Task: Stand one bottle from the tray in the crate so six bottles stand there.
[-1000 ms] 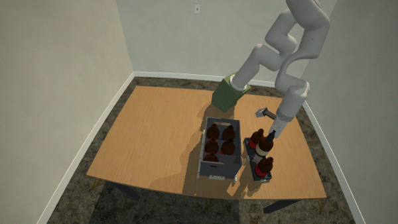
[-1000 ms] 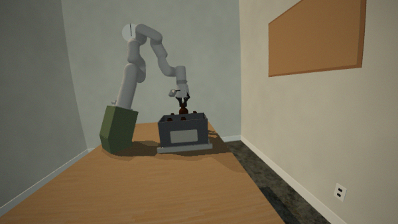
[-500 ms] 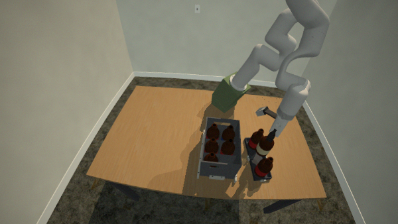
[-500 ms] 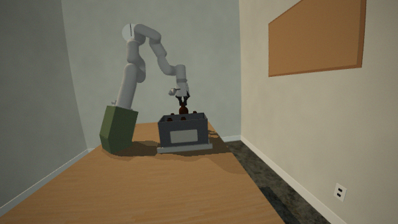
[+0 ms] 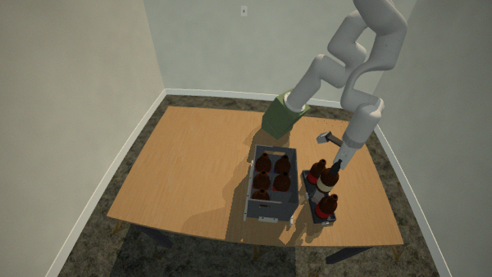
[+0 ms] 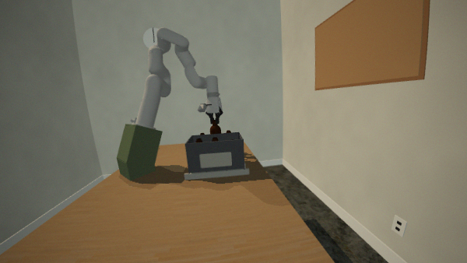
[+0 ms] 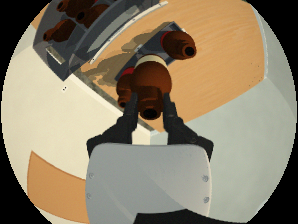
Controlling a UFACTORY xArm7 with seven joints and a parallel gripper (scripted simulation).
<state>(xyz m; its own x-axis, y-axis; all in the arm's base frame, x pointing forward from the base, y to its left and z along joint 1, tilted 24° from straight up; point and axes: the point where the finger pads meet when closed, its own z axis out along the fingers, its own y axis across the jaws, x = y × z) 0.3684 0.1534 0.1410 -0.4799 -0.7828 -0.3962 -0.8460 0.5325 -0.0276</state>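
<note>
Right now the bottle is 70 mm below my hand. From my hand the other things lie so: grey crate (30 mm ahead, 230 mm to the right, 150 mm below); then narrow tray (220 mm below).
</note>
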